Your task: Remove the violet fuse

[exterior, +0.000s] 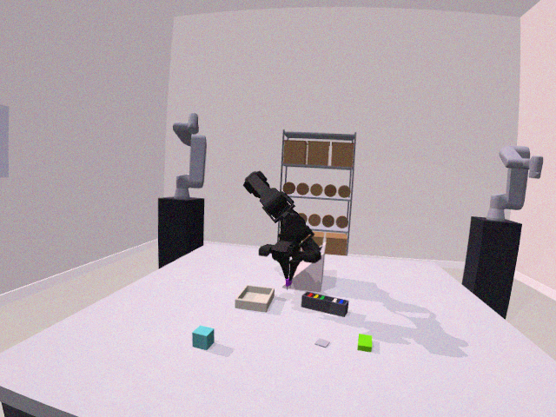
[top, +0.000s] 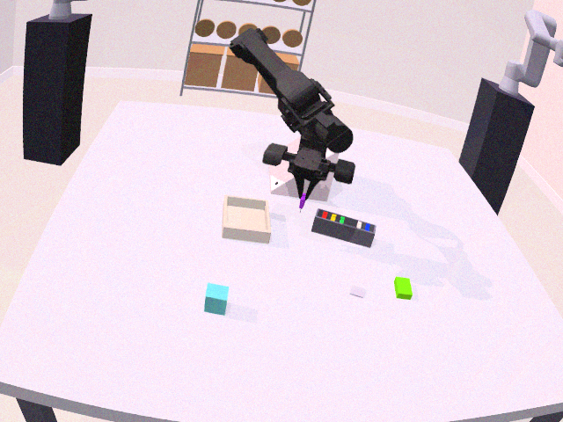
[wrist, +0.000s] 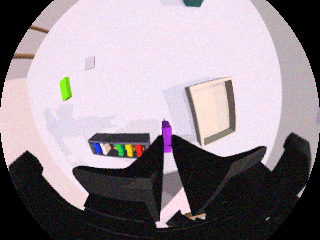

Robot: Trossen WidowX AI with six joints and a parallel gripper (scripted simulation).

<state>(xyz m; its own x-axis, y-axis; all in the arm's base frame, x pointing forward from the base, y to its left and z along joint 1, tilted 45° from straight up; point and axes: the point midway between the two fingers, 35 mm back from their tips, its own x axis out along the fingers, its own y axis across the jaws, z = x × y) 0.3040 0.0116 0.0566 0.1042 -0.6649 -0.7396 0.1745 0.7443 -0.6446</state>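
The beige tray is 1 cm behind my gripper tip, 11 cm to the right of it and 10 cm below it. From my gripper tip the other things lie so: small grey tile 16 cm ahead, 14 cm to the left, 10 cm below; then violet fuse 1 cm below; then lime block 14 cm ahead, 24 cm to the left, 9 cm below.
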